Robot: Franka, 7 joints.
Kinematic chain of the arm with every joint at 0, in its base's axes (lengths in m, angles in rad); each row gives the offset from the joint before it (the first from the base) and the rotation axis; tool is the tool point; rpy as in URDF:
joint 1: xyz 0 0 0.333 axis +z
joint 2: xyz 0 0 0 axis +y
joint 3: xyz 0 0 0.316 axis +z
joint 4: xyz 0.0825 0 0 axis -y
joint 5: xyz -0.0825 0 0.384 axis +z
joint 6: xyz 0 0 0 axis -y
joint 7: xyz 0.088 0 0 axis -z
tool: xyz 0 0 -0.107 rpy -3.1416 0 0
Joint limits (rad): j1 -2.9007..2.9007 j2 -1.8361..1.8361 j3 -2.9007..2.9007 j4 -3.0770..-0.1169 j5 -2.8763..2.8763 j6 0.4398..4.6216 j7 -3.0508..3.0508
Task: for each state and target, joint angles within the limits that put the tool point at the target. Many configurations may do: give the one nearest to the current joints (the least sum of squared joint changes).
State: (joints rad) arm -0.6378 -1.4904 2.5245 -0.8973 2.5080 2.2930 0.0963
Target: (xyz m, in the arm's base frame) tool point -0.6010 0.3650 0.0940
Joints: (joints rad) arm -0.2065 -1.0273 2.7407 -1.4782 2.5123 2.4761 0.0963
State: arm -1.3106 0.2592 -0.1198 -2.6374 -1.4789 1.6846 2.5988
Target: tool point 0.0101 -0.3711 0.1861
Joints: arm -1.2362 0.2049 -0.0442 -2.6360 -1.4741 1.6874 2.5988
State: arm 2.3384 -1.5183 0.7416 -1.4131 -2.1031 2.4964 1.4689
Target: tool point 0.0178 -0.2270 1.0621
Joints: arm 2.3747 -1.0747 0.2763 -1.3870 -2.1016 2.3910 1.4689
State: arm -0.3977 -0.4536 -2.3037 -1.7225 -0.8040 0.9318 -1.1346
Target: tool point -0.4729 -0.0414 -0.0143
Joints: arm -0.3402 -1.1969 -2.5550 -1.6677 -0.8970 1.2138 -1.1346
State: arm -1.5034 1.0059 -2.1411 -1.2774 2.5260 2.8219 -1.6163
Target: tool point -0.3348 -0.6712 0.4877
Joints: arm -1.2245 1.4717 -1.7105 -1.2253 2.5578 2.8030 -1.6163
